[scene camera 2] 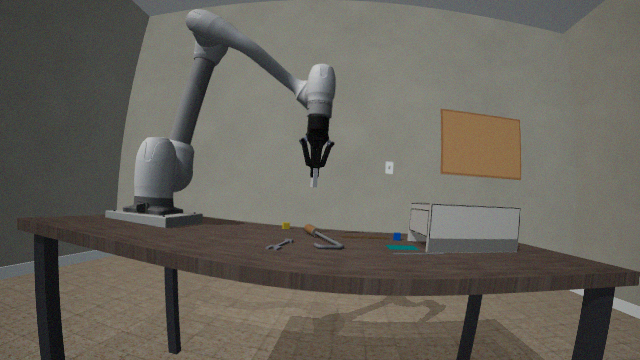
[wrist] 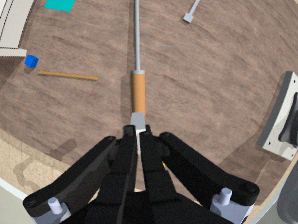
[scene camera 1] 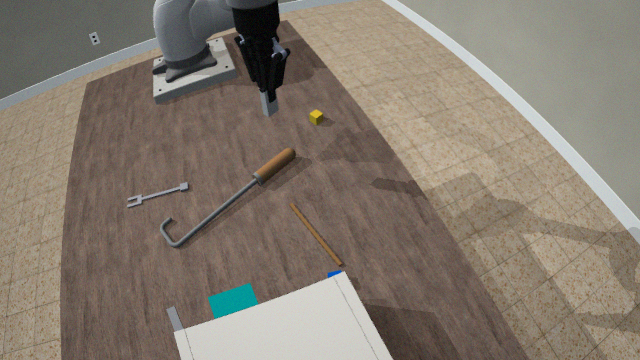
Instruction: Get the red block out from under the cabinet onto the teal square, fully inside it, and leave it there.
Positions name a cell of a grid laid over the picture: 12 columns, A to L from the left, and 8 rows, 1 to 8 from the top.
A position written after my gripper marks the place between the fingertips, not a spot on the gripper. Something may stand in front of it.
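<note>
Scene camera 1 gives me a teal square (scene camera 1: E7) and a hook tool (scene camera 1: F4), and my gripper (scene camera 1: F3) is visible there as well. I can also find my gripper in scene camera 2 (scene camera 2: F5) and in the wrist view (wrist: F5).
</note>
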